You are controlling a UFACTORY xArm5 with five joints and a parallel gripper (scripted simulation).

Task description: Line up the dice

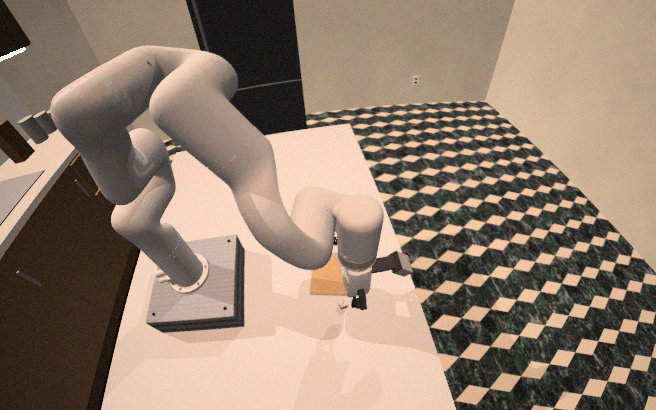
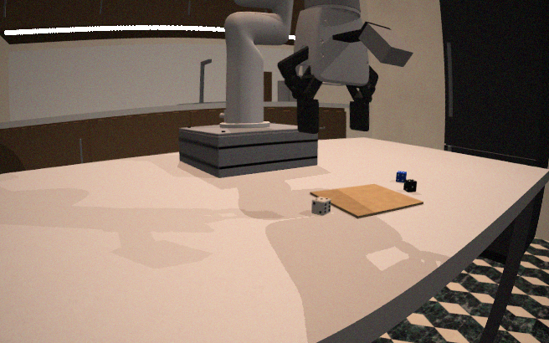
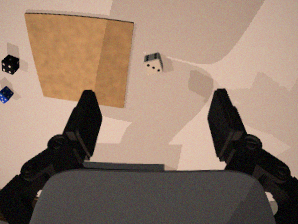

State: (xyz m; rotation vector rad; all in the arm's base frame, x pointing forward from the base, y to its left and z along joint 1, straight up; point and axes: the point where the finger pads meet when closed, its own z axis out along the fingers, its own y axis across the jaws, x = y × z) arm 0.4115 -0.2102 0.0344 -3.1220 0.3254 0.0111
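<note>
My hand is 3 cm past the white die, 1 cm to the right of it and 11 cm above it. From my hand the other things lie so: black die (3 cm ahead, 22 cm to the left, 11 cm below); then blue die (1 cm behind, 28 cm to the left, 11 cm below); then tan mat (1 cm behind, 11 cm to the left, 12 cm below).
</note>
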